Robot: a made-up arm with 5 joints. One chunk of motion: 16 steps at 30 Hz.
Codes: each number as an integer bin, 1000 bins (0 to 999) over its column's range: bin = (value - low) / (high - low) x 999, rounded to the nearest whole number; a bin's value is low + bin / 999 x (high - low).
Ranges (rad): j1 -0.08..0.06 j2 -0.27..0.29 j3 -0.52..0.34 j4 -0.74..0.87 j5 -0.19..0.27
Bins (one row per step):
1: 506 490 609 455 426
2: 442 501 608 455 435
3: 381 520 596 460 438
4: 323 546 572 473 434
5: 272 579 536 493 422
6: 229 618 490 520 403
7: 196 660 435 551 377
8: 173 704 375 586 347
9: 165 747 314 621 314
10: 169 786 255 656 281
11: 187 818 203 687 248
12: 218 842 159 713 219
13: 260 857 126 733 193
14: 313 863 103 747 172
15: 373 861 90 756 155
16: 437 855 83 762 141
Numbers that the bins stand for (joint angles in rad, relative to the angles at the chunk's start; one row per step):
1: -0.0091 0.0047 0.0043 -0.0067 0.0062
2: -0.0181 0.0108 0.0034 -0.0067 0.0103
3: -0.0266 0.0215 -0.0069 0.0013 0.0117
4: -0.0347 0.0361 -0.0276 0.0223 0.0098
5: -0.0419 0.0546 -0.0586 0.0545 0.0043
6: -0.0479 0.0764 -0.0982 0.0980 -0.0044
7: -0.0525 0.1000 -0.1455 0.1480 -0.0164
8: -0.0558 0.1246 -0.1972 0.2044 -0.0302
9: -0.0569 0.1487 -0.2497 0.2608 -0.0454
10: -0.0563 0.1706 -0.3005 0.3172 -0.0606
11: -0.0538 0.1885 -0.3452 0.3672 -0.0758
12: -0.0494 0.2020 -0.3831 0.4091 -0.0892
13: -0.0436 0.2104 -0.4115 0.4413 -0.1011
14: -0.0361 0.2138 -0.4313 0.4639 -0.1108
15: -0.0277 0.2126 -0.4425 0.4784 -0.1186
16: -0.0188 0.2093 -0.4485 0.4880 -0.1251

